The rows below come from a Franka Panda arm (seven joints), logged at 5 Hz.
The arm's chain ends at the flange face. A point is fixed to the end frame.
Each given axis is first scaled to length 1.
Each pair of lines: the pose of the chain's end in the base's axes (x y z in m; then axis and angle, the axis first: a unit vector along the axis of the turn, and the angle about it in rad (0 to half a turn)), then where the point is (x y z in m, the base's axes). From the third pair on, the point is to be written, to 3 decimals.
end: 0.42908, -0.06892, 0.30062, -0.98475, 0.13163, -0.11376, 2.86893
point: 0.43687 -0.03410 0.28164
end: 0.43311, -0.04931, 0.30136, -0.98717, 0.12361, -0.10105, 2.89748
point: 0.43981 -0.01491 0.28124
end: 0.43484, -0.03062, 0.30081, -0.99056, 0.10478, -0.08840, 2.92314
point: 0.440 0.003 0.280
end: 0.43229, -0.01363, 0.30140, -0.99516, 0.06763, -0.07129, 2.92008
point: 0.434 0.021 0.280
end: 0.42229, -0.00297, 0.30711, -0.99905, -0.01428, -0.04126, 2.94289
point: 0.417 0.030 0.285
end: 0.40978, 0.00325, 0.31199, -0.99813, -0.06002, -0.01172, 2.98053
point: 0.401 0.035 0.289
